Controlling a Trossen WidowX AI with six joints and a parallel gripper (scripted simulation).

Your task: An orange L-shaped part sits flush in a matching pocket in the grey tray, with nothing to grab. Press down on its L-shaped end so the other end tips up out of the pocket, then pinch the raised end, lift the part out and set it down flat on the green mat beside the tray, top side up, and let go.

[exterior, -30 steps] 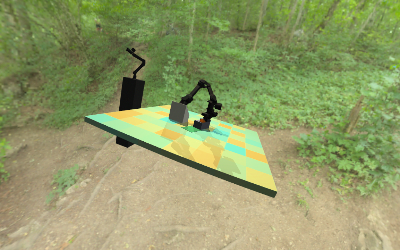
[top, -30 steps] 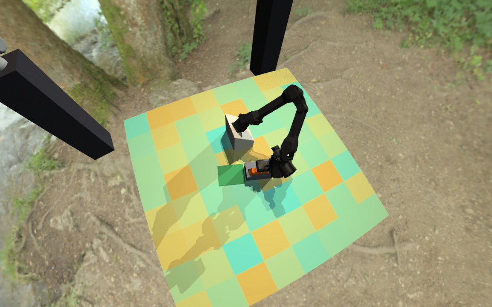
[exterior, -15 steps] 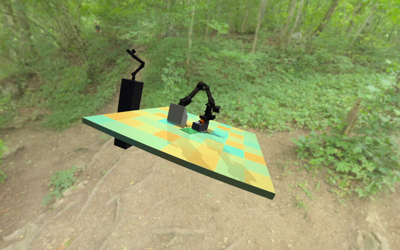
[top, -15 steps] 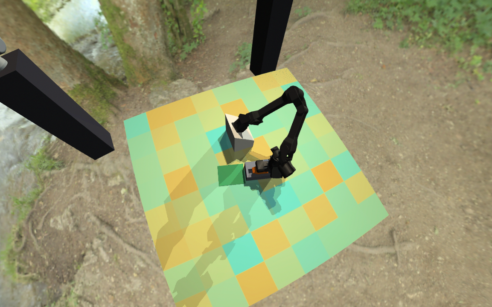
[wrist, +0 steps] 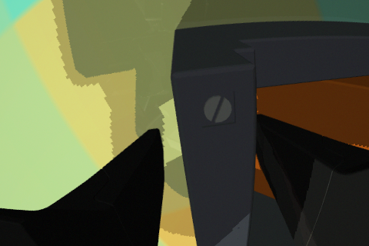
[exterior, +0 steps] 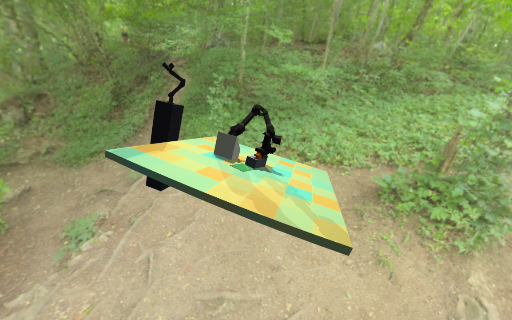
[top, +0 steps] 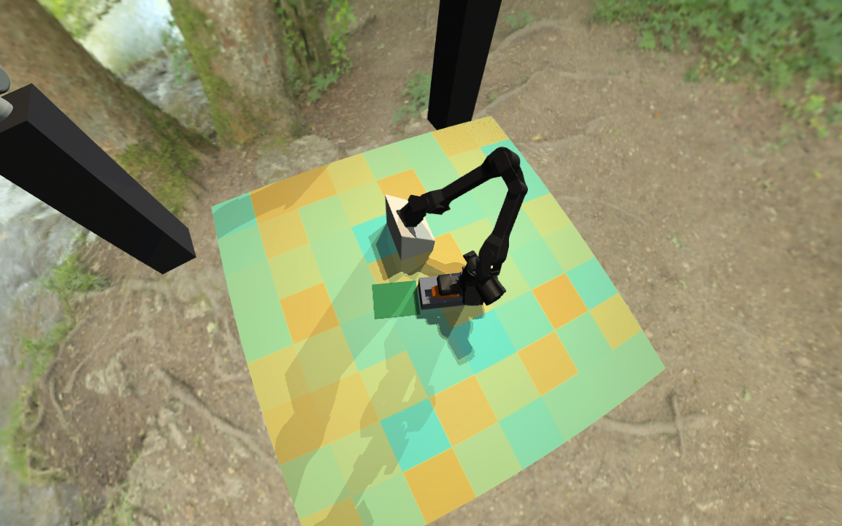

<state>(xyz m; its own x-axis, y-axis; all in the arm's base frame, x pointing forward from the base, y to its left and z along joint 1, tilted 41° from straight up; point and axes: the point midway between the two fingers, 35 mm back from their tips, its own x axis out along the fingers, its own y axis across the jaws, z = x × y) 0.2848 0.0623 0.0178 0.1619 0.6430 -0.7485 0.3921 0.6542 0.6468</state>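
Now: the orange L-shaped part 5 cm to the right of my gripper tip, 3 cm behind it and 1 cm above it. Also, from my gripper tip: green mat (20 cm to the right, 10 cm behind, 5 cm below).
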